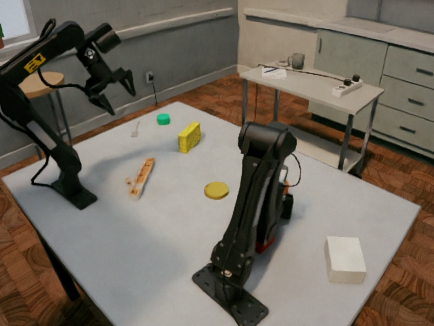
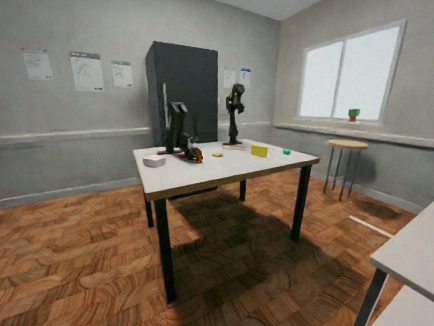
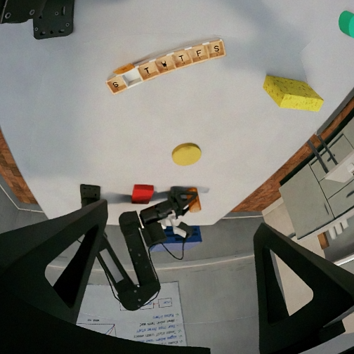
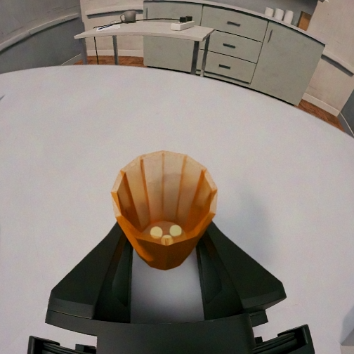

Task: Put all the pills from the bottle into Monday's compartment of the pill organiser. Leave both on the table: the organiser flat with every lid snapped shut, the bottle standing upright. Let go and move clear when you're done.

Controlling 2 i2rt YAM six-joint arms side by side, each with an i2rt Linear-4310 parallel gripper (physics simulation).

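Pixels of known places: left gripper, between the fingertips: point(image 1: 124, 105) point(image 2: 234, 115); right gripper, between the fingertips: point(image 2: 200, 159); left arm's base, origin of its link: point(image 1: 73, 192) point(image 2: 232, 143); right arm's base, origin of its link: point(image 1: 228, 295) point(image 2: 170, 152).
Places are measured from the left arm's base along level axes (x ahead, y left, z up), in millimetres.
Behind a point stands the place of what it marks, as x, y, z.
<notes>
The orange pill bottle point(image 1: 286, 188) @(372, -592, 74) point(image 2: 199, 156) @(399, -580, 47) point(image 3: 196, 204) point(image 4: 165, 255) stands upright and uncapped, with three pale pills point(image 4: 175, 230) visible at its bottom. My right gripper point(image 4: 163, 211) is shut on the bottle, one finger against each side; its fingertips are partly hidden behind the bottle. The long organiser point(image 1: 143, 176) @(192, -152, 25) point(image 2: 233, 147) @(206, -152, 19) point(image 3: 173, 62) lies flat. Its second compartment point(image 3: 132, 78), between S and T, is open and white inside, with its orange lid point(image 3: 124, 69) tipped back; the other lids look down. My left gripper point(image 1: 123, 104) @(180, -130, 287) is open and empty, high above the table.
A yellow disc point(image 1: 216, 190) @(296, -385, 13) point(image 3: 186, 154) lies between bottle and organiser. A yellow sponge point(image 1: 189, 137) @(443, -139, 57) point(image 3: 293, 93) and green cylinder point(image 1: 163, 119) @(526, 93, 29) stand farther back. A red block point(image 3: 143, 194) is beside the right arm. A white block point(image 1: 345, 259) @(242, -838, 47) lies near the table's right edge.
</notes>
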